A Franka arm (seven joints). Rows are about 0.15 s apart.
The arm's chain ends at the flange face. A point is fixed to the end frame.
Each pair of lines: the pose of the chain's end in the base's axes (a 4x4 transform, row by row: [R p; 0 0 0 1], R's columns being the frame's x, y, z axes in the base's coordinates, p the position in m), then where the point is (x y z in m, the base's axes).
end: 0.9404, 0.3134, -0.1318, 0.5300; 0.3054, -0.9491, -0.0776, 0.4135; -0.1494, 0.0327, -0.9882, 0.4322; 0, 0, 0, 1
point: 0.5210 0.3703 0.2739
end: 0.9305, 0.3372, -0.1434, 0.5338; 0.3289, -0.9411, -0.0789, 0.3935; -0.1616, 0.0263, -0.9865, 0.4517; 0, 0, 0, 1
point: 0.5237 0.3504 0.2934
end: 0.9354, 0.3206, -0.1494, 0.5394; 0.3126, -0.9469, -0.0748, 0.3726; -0.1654, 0.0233, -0.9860, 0.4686; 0, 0, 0, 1
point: 0.5278 0.3299 0.3103
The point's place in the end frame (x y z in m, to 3 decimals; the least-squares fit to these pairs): 0.002 0.033 0.161
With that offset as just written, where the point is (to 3 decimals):
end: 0.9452, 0.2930, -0.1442, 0.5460; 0.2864, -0.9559, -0.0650, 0.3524; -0.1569, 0.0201, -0.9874, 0.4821; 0, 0, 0, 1
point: 0.534 0.311 0.323
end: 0.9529, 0.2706, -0.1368, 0.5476; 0.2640, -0.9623, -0.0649, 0.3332; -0.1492, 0.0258, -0.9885, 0.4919; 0, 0, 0, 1
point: 0.536 0.292 0.333
